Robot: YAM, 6 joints.
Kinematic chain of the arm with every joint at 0, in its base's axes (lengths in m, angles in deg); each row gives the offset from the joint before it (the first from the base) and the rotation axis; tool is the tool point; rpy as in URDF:
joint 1: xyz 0 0 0.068 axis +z
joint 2: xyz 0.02 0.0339 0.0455 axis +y
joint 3: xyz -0.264 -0.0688 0 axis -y
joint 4: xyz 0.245 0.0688 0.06 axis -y
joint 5: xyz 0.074 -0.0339 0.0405 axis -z
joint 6: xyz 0.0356 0 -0.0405 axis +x
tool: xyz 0 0 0 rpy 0 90 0
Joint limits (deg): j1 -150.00..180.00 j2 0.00..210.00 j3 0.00..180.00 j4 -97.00..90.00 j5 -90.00..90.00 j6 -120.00..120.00
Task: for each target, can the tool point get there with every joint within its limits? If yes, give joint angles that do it. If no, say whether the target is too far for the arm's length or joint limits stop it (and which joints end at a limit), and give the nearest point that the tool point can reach.
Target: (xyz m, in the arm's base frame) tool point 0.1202 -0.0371 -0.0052
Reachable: yes | joints -28.19 129.33 27.21 -33.03 -42.43 -75.52
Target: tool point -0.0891 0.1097 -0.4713
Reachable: no: joint limits stop it (at a limit: joint 2) | nearest point -0.1041 0.1282 -0.3706 | short by 0.104 m
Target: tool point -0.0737 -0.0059 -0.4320
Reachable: no: joint limits stop it (at a limit: joint 1, joint 2) | nearest point -0.1077 -0.0017 -0.3517 | short by 0.087 m
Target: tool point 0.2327 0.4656 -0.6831
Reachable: no: too far | nearest point 0.1724 0.3450 -0.3534 | short by 0.356 m
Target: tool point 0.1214 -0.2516 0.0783
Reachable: yes | joints -63.32 108.07 22.45 60.45 7.22 -89.60
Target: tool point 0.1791 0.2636 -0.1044
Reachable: yes | joints 57.75 155.66 47.48 64.02 17.65 92.35
